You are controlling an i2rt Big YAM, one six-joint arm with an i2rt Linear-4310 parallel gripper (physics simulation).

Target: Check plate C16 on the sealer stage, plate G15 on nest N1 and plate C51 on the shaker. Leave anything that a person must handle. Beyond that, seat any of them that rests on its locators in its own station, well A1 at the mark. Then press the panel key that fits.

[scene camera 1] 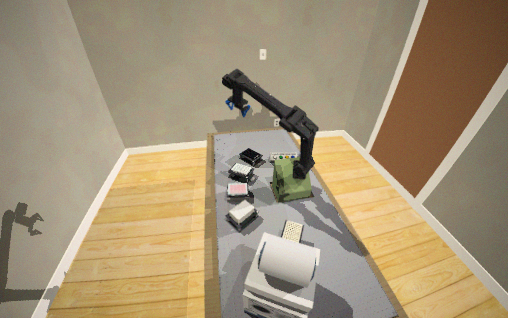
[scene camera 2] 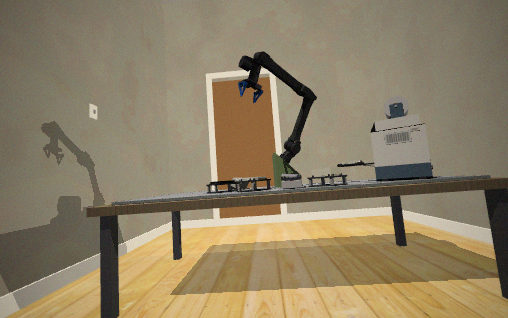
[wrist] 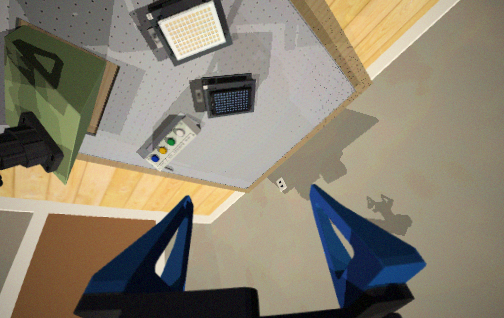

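Observation:
My gripper point(scene camera 1: 237, 110) point(scene camera 2: 249, 98) point(wrist: 250, 195) is open and empty, high above the table's far end. A black plate point(scene camera 1: 250, 156) point(wrist: 230, 101) lies in a dark frame. Beside it a white plate with cream wells point(scene camera 1: 242, 171) point(wrist: 193, 31) lies in another dark frame. A pink-topped plate point(scene camera 1: 237, 189) and a thick white plate point(scene camera 1: 243, 212) stand on further stations. A beige plate point(scene camera 1: 292, 231) is beside the white machine. The key panel point(scene camera 1: 284, 157) point(wrist: 171, 142) has white, green, yellow and blue keys. Plate names, A1 marks and exact seating are too small to tell.
The green arm base point(scene camera 1: 291, 185) point(wrist: 47, 85) stands beside the row of stations. The white machine point(scene camera 1: 280, 280) point(scene camera 2: 401, 147) with a large roll stands at the table's other end. The wooden table edge point(scene camera 2: 200, 204) runs along the front in the second scene view.

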